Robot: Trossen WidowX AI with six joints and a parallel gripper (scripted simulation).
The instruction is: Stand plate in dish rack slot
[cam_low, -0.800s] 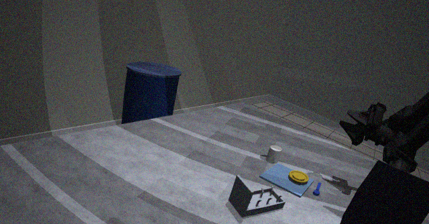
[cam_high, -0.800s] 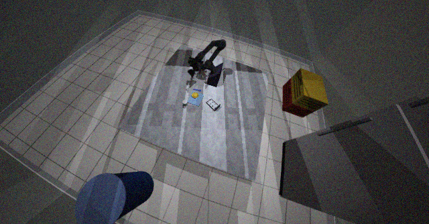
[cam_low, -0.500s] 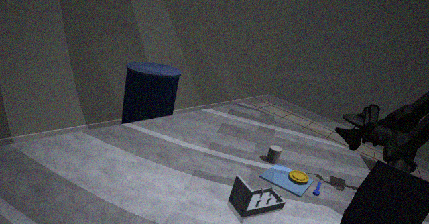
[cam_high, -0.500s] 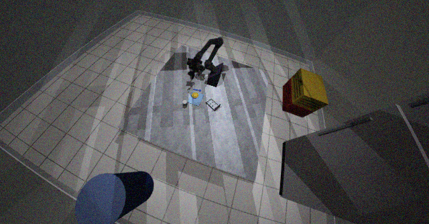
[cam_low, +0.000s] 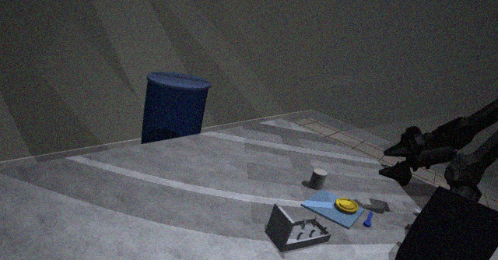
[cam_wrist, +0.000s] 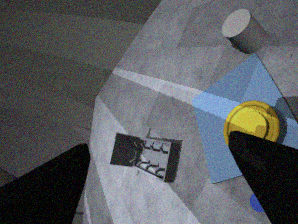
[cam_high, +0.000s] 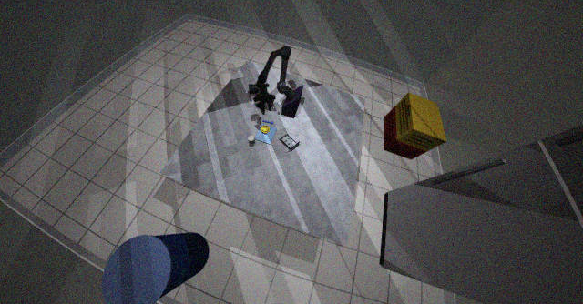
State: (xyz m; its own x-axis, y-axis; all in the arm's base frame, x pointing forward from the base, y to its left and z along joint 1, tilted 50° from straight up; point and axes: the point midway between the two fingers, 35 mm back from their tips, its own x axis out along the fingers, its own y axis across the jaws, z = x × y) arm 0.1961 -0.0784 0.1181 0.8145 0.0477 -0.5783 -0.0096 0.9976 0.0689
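My gripper tip is 50 mm short of the yellow plate and 150 mm above it. The rest, counted from my gripper tip: blue utensil 30 mm behind, 160 mm below; grey dish rack 80 mm ahead, 210 mm to the left, 140 mm below; blue mat 70 mm ahead, 20 mm to the left, 160 mm below.
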